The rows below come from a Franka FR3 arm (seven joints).
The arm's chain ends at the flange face. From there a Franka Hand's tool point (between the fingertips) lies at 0.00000 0.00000 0.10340 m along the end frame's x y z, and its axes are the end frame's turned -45 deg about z.
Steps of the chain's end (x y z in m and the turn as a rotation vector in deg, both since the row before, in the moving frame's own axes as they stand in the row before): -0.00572, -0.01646, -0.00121, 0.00, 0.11, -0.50; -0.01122, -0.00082, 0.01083, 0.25, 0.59, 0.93; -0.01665, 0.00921, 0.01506, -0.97, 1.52, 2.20; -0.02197, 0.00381, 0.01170, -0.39, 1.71, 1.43; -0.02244, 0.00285, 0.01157, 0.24, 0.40, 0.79; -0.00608, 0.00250, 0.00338, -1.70, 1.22, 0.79
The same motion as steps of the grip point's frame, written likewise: 0.00774, -0.01554, -0.00121, -0.08, 0.08, -0.50; -0.00629, -0.00807, 0.01082, -0.24, 0.59, 0.93; -0.01765, -0.00207, 0.01501, -1.76, 0.39, 2.20; -0.01658, -0.01014, 0.01165, -1.48, 0.93, 1.43; -0.01707, -0.01364, 0.01157, -0.11, 0.45, 0.79; -0.00671, 0.00119, 0.00331, -2.06, -0.34, 0.79
